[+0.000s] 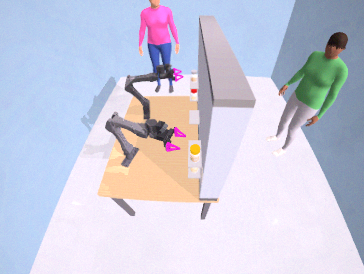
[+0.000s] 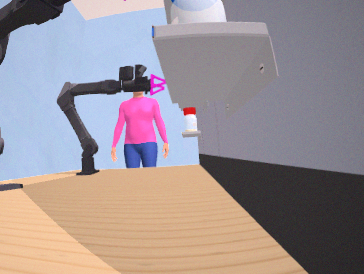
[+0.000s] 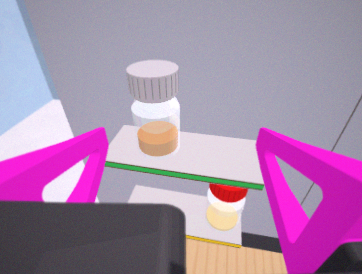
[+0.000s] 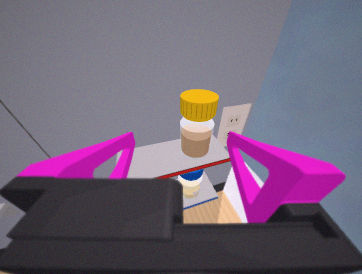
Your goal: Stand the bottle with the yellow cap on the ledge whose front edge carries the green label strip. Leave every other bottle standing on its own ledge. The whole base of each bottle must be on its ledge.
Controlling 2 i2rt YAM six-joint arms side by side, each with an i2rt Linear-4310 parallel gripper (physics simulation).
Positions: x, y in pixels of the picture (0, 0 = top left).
Labels:
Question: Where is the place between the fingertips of my left gripper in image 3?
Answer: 182, 136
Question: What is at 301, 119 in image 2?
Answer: A grey wall panel.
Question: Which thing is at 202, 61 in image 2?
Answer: A blue-strip ledge.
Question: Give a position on a grey-capped bottle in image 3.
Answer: At 153, 84

